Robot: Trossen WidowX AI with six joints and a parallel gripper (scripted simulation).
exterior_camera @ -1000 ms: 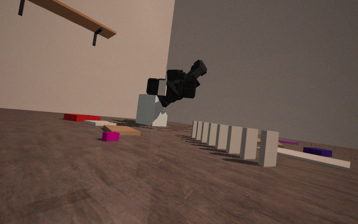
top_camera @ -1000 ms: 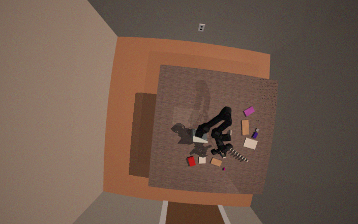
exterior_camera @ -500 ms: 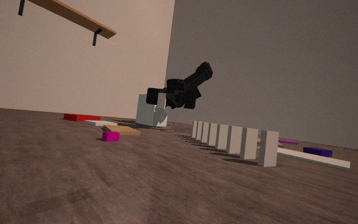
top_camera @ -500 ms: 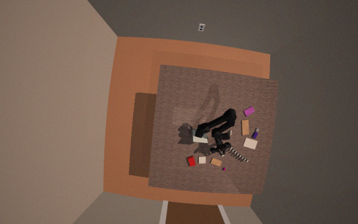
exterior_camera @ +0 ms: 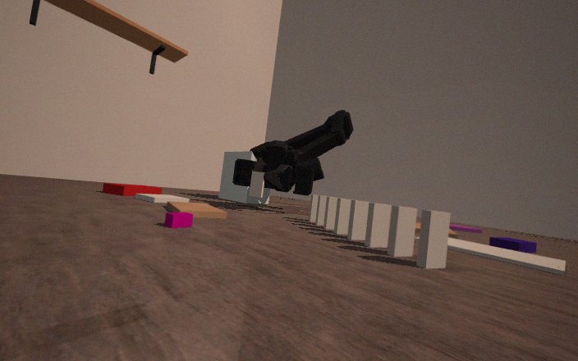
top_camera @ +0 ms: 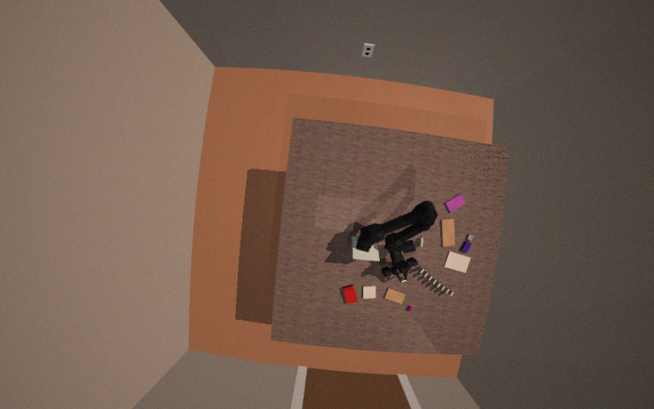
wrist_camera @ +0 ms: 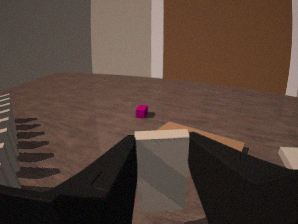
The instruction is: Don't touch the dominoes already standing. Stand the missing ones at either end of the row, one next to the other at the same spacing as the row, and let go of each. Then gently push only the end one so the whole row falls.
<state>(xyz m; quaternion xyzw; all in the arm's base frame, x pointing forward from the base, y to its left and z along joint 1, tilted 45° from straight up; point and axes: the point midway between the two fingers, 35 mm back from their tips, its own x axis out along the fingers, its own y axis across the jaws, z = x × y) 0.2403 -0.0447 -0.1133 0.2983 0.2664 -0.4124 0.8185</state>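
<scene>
Now: the tan slab 12 cm to the right of my gripper tip, 7 cm below it and 1 cm ahead of it. Round my gripper tip: magenta cube 17 cm to the right, 12 cm ahead, 7 cm below; red block 25 cm behind, 16 cm to the right, 6 cm below; white tile 14 cm behind, 13 cm to the right, 7 cm below.
</scene>
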